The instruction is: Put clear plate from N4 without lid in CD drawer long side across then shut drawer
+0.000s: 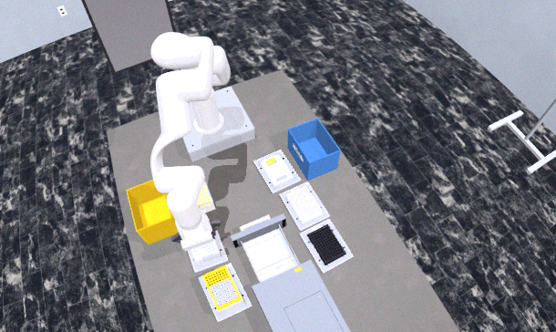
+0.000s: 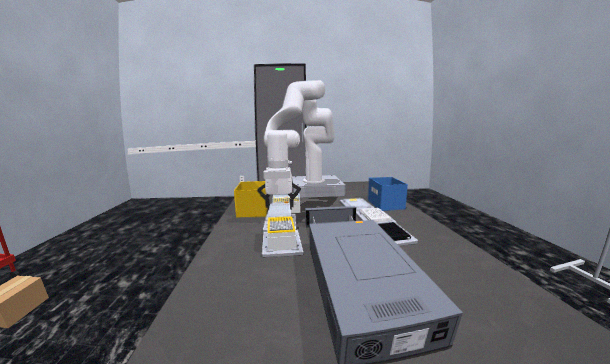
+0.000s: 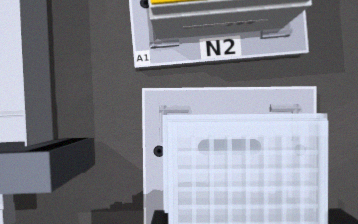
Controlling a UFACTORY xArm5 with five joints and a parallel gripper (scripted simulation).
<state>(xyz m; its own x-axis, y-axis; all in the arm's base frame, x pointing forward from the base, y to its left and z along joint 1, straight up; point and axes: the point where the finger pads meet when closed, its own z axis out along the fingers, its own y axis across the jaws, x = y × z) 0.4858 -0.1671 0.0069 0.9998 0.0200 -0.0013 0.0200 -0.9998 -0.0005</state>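
The cooler drawer lies 20 cm to the left of my hand, 14 cm ahead of it and 3 cm below it. The rest, counted from my hand: clear plate: 1 cm below; then work nest N4: 7 cm below; then yellow-framed rack: 17 cm ahead, 2 cm below, 1 cm to the left.
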